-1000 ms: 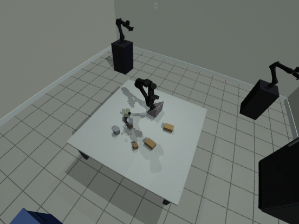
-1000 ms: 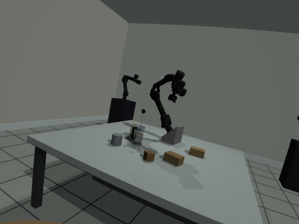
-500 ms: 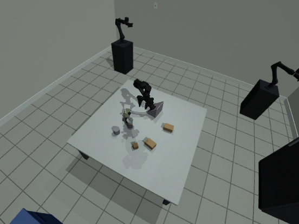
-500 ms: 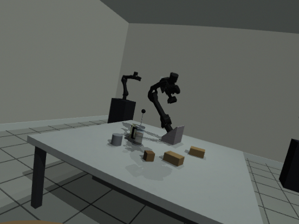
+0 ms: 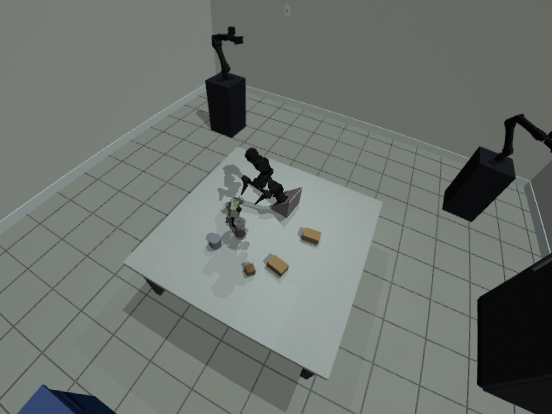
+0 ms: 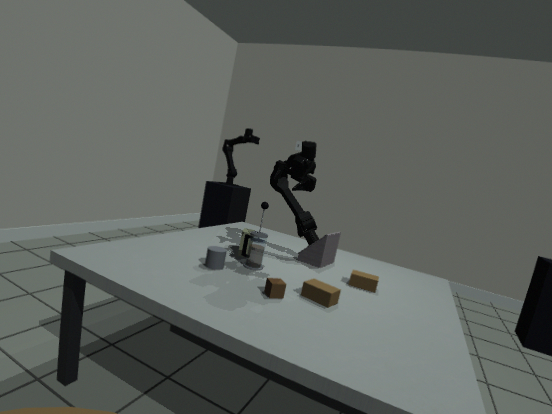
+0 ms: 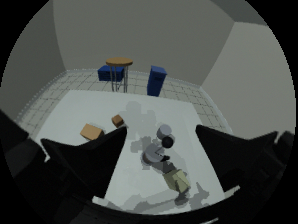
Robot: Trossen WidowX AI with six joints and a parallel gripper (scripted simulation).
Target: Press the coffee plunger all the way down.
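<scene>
My gripper tip is 20 mm short of the coffee press, 70 mm to the left of it and 220 mm above it.
</scene>
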